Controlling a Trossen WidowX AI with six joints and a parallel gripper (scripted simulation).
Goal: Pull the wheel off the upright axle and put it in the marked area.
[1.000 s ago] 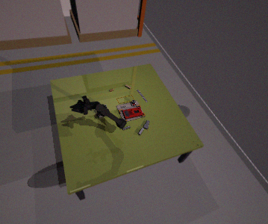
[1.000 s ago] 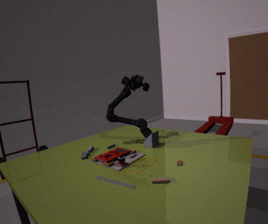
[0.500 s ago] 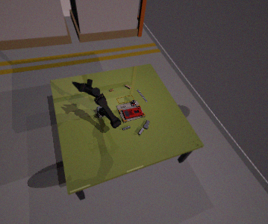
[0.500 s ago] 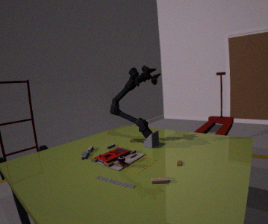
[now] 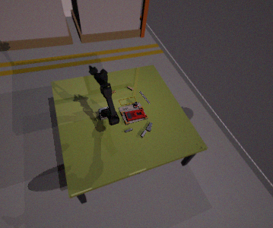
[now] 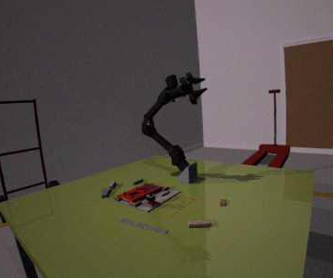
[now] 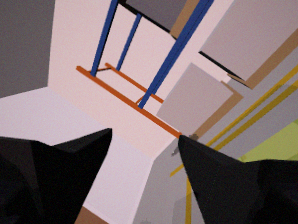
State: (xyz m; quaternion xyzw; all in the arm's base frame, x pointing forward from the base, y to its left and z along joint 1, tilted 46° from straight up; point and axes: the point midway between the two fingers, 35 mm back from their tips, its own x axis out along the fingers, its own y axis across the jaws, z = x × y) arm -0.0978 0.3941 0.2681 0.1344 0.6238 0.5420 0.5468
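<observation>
Right now my gripper tip is 510 mm above the wheel, 420 mm short of it and 60 mm to the left of it. Round my gripper tip: axle: 510 mm below, 430 mm ahead, 60 mm to the right; then long grey bar: 570 mm ahead, 550 mm below, 40 mm to the left; then small brown cube: 550 mm below, 240 mm ahead, 200 mm to the left.
</observation>
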